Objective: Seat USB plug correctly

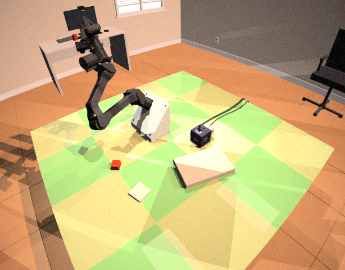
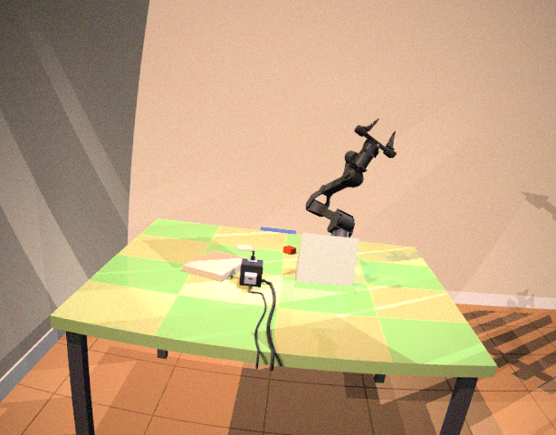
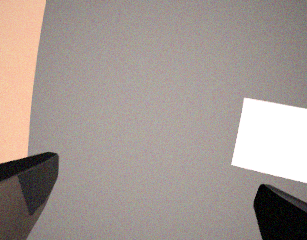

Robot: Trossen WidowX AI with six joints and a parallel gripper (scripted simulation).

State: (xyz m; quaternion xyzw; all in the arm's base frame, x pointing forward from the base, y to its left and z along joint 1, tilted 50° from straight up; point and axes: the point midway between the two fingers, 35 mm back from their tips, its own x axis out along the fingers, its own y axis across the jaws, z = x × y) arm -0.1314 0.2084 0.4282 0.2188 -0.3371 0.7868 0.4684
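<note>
The USB plug lies 47 cm ahead of my gripper tip, 28 cm to the left of it and 50 cm below it. Round my gripper tip: small white tile: 52 cm ahead, 12 cm to the right, 59 cm below; then white book: 60 cm ahead, 18 cm to the left, 58 cm below; then red block: 32 cm ahead, 13 cm to the right, 58 cm below.
</note>
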